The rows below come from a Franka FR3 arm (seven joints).
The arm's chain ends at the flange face. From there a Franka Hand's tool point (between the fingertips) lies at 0.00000 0.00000 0.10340 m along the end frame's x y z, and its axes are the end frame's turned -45 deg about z.
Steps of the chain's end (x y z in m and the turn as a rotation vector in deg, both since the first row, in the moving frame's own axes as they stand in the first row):
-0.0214, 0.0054, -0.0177, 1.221, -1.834, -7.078
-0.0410, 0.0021, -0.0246, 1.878, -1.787, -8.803
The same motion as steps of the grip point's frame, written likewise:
-0.0200, -0.0152, -0.0178, 2.160, -0.433, -7.078
-0.0307, -0.0322, -0.0247, 2.592, 0.064, -8.803

